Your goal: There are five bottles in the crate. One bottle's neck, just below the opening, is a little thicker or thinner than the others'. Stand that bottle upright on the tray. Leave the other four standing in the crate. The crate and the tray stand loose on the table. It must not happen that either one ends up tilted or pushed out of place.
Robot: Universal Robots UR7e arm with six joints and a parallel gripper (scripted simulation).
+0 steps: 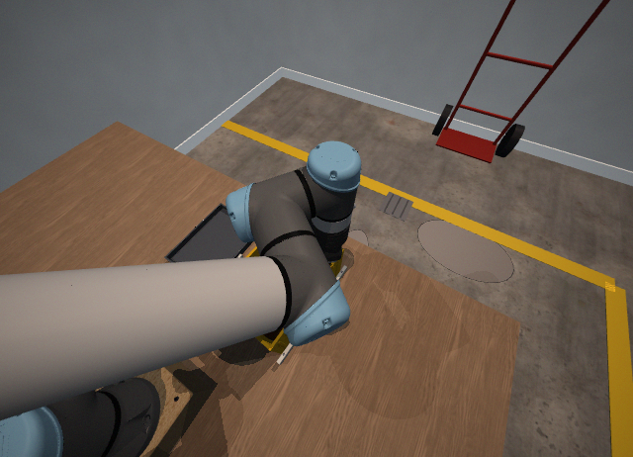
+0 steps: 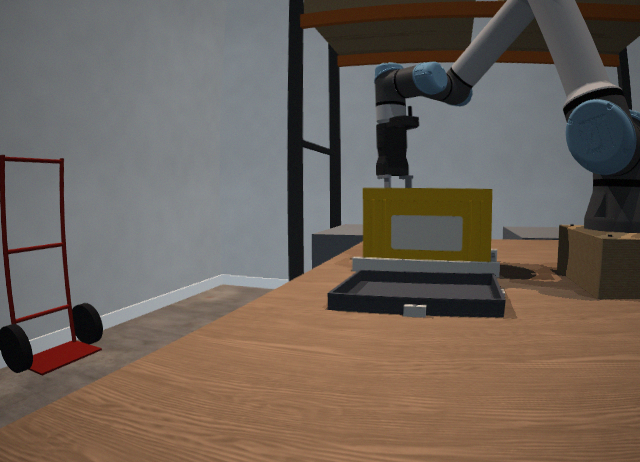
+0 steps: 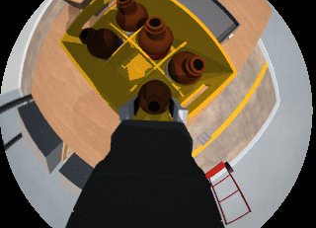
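Right now the yellow crate is 90 mm behind my hand, 80 mm below it and 50 mm to the left of it. From my hand the other things lie so: glass bottle 180 mm behind, 70 mm below; dark tray 340 mm to the left, 150 mm below, 110 mm behind.
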